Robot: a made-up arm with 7 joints.
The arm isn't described. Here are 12 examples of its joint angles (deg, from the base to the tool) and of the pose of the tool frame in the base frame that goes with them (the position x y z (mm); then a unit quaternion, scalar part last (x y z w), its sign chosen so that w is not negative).
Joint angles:
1: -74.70 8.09 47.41 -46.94 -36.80 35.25 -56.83
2: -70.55 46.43 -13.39 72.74 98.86 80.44 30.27
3: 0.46 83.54 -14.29 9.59 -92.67 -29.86 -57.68
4: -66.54 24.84 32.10 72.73 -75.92 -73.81 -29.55
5: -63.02 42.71 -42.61 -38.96 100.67 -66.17 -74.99
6: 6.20 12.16 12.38 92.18 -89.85 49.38 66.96
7: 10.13 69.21 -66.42 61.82 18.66 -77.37 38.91
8: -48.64 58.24 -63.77 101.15 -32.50 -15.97 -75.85
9: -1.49 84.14 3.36 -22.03 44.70 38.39 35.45
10: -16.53 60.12 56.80 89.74 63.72 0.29 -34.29
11: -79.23 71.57 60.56 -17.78 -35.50 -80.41 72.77
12: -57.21 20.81 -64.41 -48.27 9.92 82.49 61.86
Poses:
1: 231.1 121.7 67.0 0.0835 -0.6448 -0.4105 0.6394
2: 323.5 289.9 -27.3 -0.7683 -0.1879 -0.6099 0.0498
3: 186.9 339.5 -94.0 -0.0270 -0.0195 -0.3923 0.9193
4: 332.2 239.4 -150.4 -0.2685 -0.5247 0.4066 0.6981
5: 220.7 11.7 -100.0 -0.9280 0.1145 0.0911 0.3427
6: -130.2 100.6 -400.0 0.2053 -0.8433 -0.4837 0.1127
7: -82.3 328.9 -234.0 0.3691 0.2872 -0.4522 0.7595
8: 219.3 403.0 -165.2 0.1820 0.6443 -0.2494 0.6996
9: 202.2 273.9 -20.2 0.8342 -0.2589 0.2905 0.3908
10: 48.1 444.1 -208.9 0.2106 0.7033 0.1040 0.6710
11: 19.6 246.1 101.6 0.4052 0.8847 0.0421 0.2268
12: 214.2 -51.2 -128.4 0.3846 -0.2834 0.1061 0.8721
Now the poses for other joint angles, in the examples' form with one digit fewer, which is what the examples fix.
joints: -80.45 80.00 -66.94 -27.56 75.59 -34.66 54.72
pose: 248 117 -35 0.512 -0.777 -0.349 0.114
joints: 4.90 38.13 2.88 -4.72 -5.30 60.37 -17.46
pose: 92 256 -281 0.168 0.610 0.001 0.774
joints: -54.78 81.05 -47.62 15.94 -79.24 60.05 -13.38
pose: 262 286 -102 0.029 0.576 -0.091 0.811
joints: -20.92 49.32 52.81 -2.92 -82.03 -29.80 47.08
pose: 133 352 -7 -0.476 -0.498 0.443 0.574
